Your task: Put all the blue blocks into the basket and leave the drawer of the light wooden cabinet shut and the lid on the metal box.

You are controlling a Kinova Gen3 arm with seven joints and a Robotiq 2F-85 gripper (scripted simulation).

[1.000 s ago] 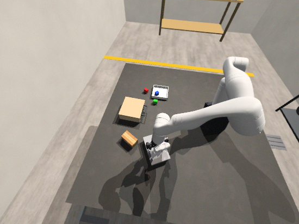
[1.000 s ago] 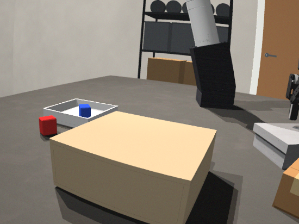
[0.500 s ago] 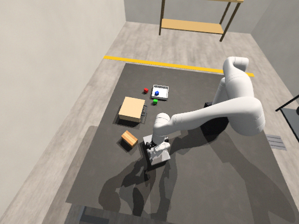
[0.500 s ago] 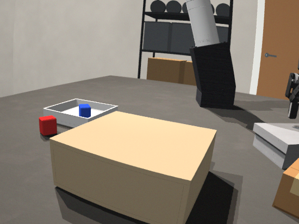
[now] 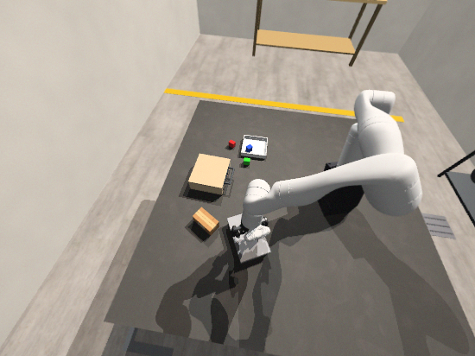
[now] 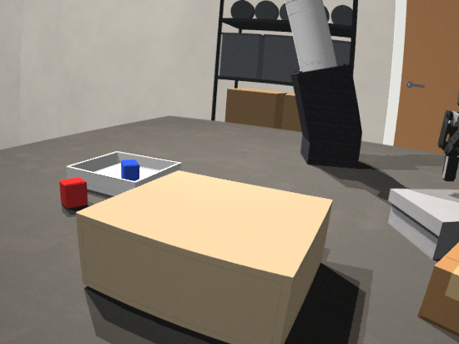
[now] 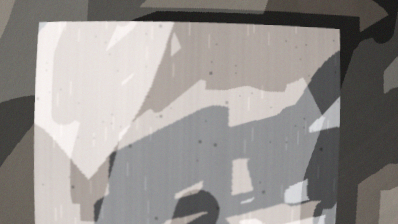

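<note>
The lid lies 30 mm below my hand. The rest, counted from my hand: grey metal box 50 mm below; brown box 200 mm ahead, 40 mm below; drawer 260 mm ahead, 240 mm to the right, 40 mm below.
</note>
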